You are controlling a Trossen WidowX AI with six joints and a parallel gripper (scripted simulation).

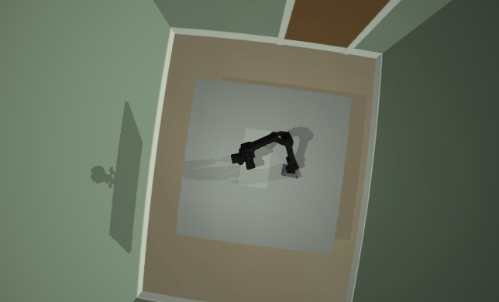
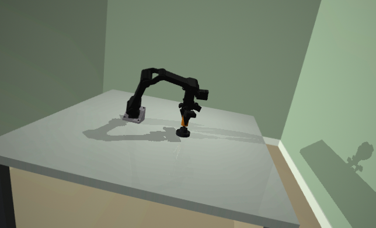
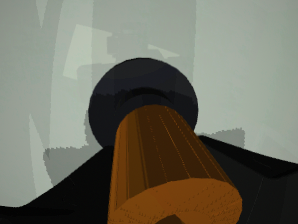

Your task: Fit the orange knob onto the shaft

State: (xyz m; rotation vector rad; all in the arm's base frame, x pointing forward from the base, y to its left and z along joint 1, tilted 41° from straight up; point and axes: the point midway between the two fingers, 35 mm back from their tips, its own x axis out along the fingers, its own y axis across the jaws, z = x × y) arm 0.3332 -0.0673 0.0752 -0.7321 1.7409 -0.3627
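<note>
The orange knob lies 2 cm above my gripper tip. Also, from my gripper tip: round dark pedestal: 4 cm below.
</note>
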